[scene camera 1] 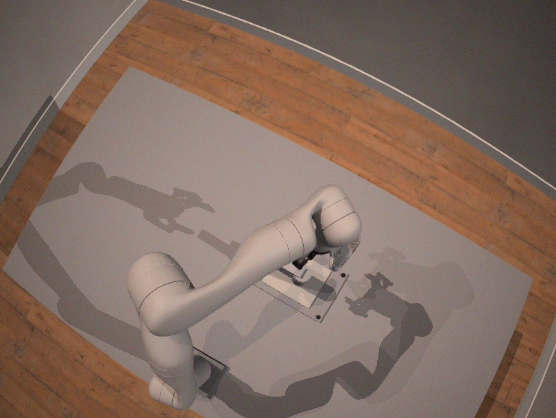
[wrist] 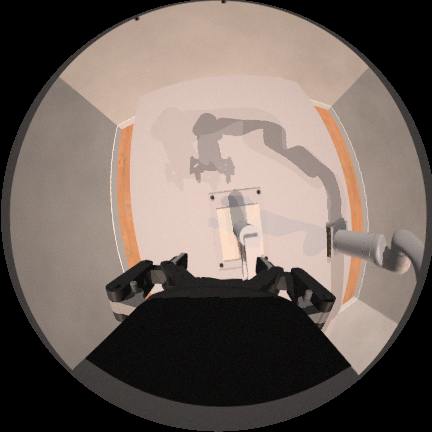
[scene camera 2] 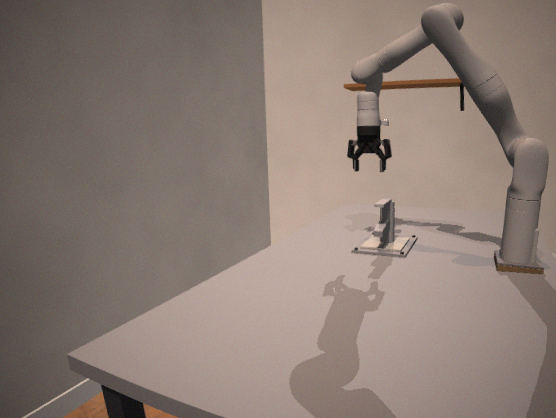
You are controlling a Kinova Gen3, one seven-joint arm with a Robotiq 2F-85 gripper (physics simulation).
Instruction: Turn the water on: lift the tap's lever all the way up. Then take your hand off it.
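Places are measured from the arm's base along level axes (x left, y back, z up), in centimetres.
Where they show: gripper, fingertip midpoint: [wrist: 221, 262] [scene camera 2: 369, 171]; arm's base, link origin: [scene camera 1: 196, 369] [wrist: 338, 240] [scene camera 2: 516, 258].
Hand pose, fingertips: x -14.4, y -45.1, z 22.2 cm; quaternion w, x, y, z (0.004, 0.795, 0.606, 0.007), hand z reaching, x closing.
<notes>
Each offset is from my fingertips to the centre of the thing. "pt": to the spot under its first point. Level surfaces: height alone.
The tap {pt dx +1.3, dy +7.6, dz -16.2 cm} [scene camera 2: 391, 222] [wrist: 242, 231] stands upright on its base plate [scene camera 1: 332, 300] [scene camera 2: 409, 245] [wrist: 250, 196]. Its pale lever {dx +5.4, dy +5.5, dz -9.2 cm} [scene camera 2: 383, 202] [wrist: 247, 257] sticks out from the top and looks about level in scene camera 2; its exact tilt is hard to tell. In the wrist view the lever's outer end reaches near the right finger. My gripper [scene camera 2: 369, 167] [wrist: 221, 262] is open and empty, pointing down. It hangs above the tap, a little to the left of it in scene camera 2, and apart from the lever. In scene camera 1 the arm hides most of the gripper and tap.
The table {dz -24.4 cm} [scene camera 1: 165, 115] [scene camera 2: 225, 320] [wrist: 165, 220] carries the tap and the arm's base [scene camera 1: 214, 372] [scene camera 2: 519, 265] [wrist: 336, 239]. A wooden shelf [scene camera 2: 415, 83] is on the wall behind the arm. Shadows of the arm fall across the table.
</notes>
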